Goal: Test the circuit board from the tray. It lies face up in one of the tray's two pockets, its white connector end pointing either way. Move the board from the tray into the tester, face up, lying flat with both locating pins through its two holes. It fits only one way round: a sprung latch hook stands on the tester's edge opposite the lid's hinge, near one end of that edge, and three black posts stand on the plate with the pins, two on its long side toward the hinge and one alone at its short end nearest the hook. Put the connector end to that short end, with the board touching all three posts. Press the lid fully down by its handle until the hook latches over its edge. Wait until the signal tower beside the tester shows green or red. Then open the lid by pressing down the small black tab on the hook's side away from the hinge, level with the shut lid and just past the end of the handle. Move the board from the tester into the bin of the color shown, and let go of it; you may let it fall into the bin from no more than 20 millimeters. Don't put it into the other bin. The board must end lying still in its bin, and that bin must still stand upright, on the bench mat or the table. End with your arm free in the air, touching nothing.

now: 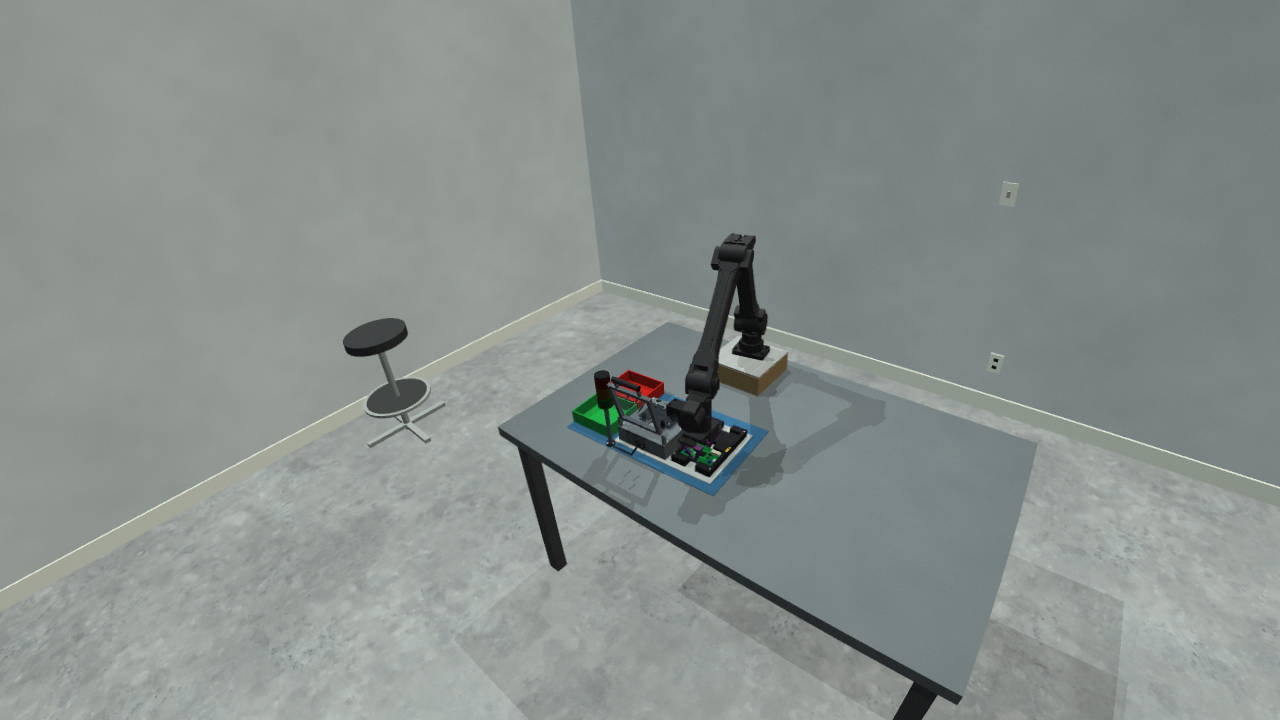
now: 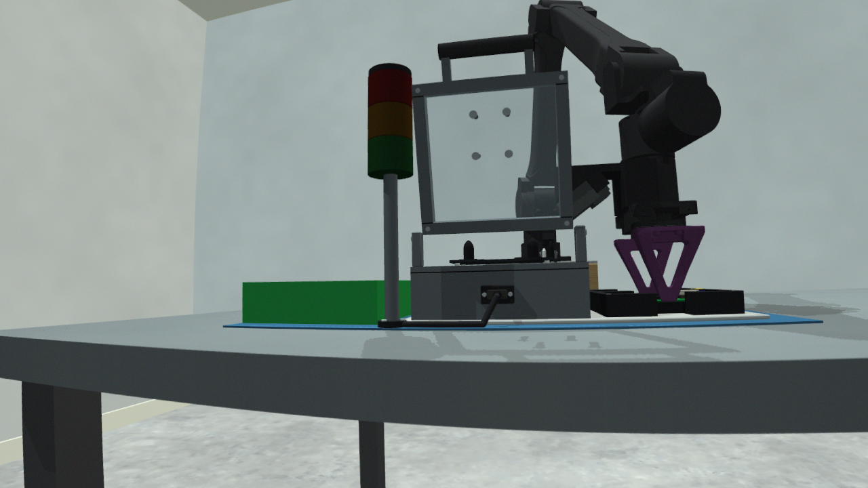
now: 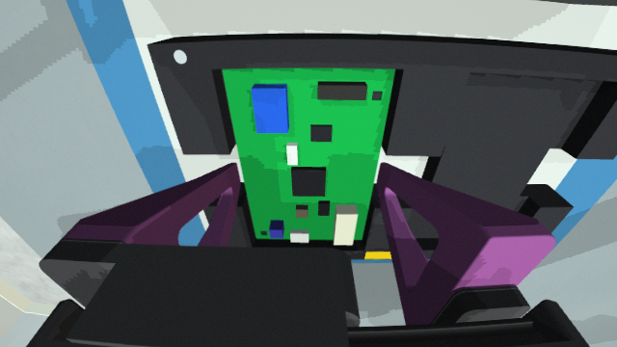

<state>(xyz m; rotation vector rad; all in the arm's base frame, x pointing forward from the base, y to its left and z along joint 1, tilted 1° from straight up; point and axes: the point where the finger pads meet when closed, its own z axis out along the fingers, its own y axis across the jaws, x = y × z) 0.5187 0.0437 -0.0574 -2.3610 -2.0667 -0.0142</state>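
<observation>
My hand is right at the green circuit board. Round my hand: black tester plate (6 cm behind, 16 cm to the right, 5 cm above); then black latch hook (12 cm behind, 10 cm to the right, 6 cm above); then clear lid (6 cm ahead, 18 cm to the right, 16 cm above).
</observation>
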